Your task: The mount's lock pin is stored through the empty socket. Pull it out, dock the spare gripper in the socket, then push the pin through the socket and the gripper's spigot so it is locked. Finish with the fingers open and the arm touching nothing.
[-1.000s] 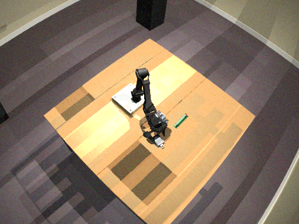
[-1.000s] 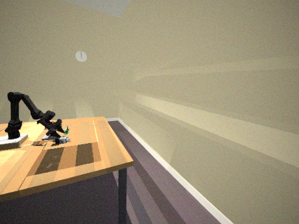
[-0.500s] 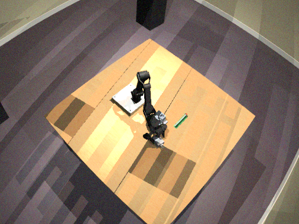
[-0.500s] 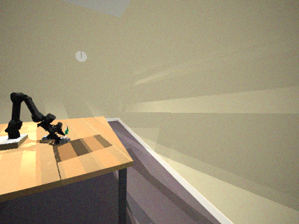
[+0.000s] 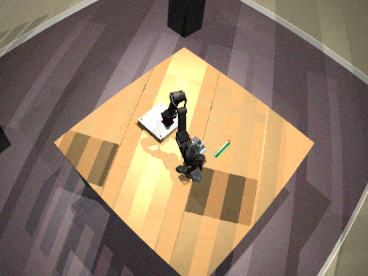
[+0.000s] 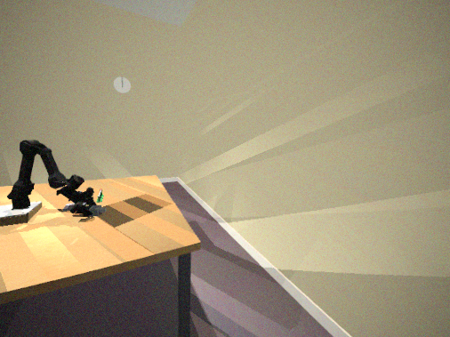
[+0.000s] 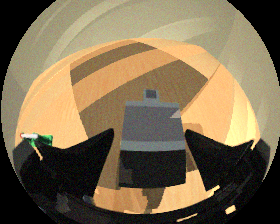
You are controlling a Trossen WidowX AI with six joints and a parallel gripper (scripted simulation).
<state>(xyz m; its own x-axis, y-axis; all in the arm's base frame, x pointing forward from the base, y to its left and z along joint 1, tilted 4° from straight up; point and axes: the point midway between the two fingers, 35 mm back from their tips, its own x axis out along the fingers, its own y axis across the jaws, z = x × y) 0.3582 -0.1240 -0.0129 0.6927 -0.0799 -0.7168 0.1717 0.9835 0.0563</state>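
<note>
My gripper tip is right at the spare gripper. Also, from my gripper tip: grey mount (12 cm behind, 14 cm to the left, 3 cm above); then green strip (1 cm behind, 26 cm to the left).
</note>
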